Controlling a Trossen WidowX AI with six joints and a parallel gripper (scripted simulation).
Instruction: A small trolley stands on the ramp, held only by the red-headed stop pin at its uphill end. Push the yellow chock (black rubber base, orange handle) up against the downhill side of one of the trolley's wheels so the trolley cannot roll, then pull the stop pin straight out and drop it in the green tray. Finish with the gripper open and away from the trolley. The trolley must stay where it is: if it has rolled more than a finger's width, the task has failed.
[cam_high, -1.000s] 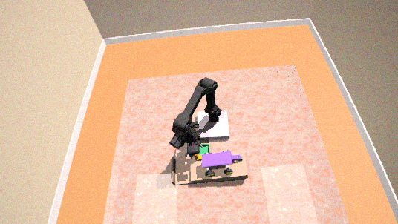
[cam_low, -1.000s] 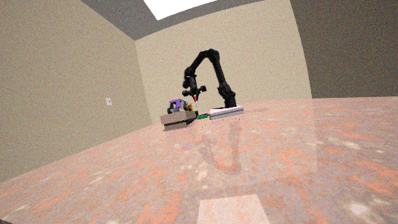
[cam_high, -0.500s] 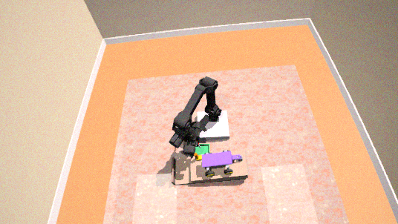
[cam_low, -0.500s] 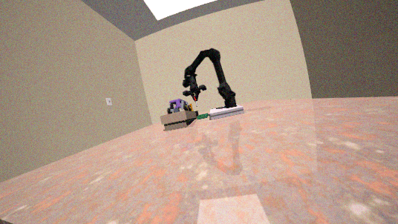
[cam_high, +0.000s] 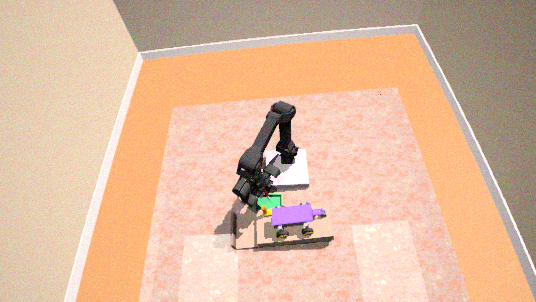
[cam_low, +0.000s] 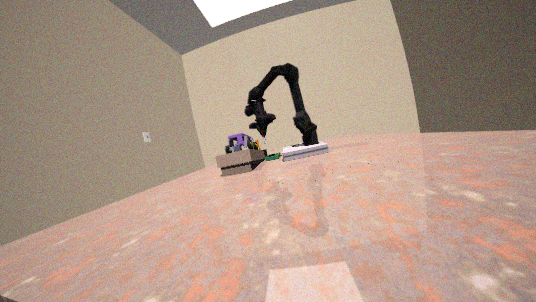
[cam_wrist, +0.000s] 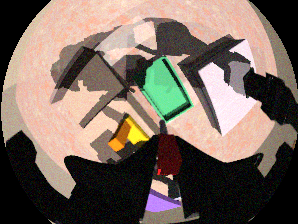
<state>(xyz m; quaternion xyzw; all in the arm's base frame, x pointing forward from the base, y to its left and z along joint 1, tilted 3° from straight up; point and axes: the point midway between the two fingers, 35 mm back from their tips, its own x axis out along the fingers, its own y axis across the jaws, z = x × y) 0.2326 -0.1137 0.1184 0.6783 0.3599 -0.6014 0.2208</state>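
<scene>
My gripper tip is right at the red-headed stop pin. From my gripper tip the other things lie so: purple trolley: 110 mm ahead, 100 mm to the left, 20 mm below; green tray: 140 mm below, 30 mm behind; yellow chock: 50 mm below, 50 mm ahead, 10 mm to the left.
</scene>
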